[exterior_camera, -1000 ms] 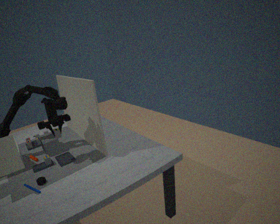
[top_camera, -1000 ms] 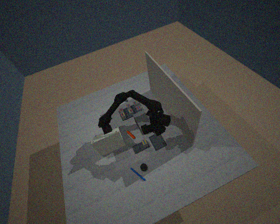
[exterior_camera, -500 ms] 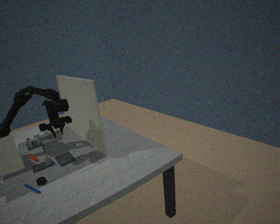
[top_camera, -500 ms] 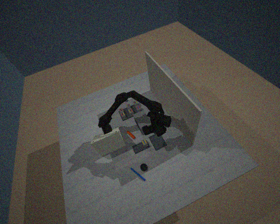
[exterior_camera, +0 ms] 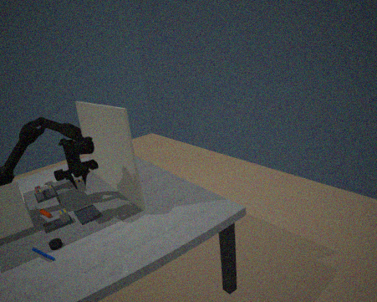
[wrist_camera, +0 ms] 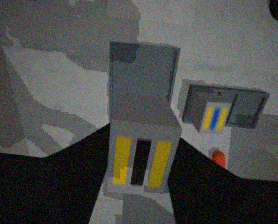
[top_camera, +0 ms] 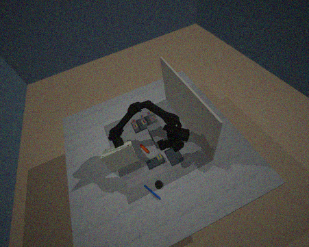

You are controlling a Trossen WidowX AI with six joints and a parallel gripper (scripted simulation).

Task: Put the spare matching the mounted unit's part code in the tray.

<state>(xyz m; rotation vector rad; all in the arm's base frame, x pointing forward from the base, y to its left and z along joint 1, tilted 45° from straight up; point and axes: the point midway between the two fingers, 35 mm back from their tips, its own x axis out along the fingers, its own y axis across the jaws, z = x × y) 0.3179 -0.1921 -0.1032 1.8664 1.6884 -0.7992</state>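
Now: the tray 13 cm below my gripper tip. From my gripper tip the other things lie so: tall grey panel (22 cm ahead, 19 cm to the left, 9 cm above); then blue pen (25 cm behind, 15 cm to the right, 13 cm below).
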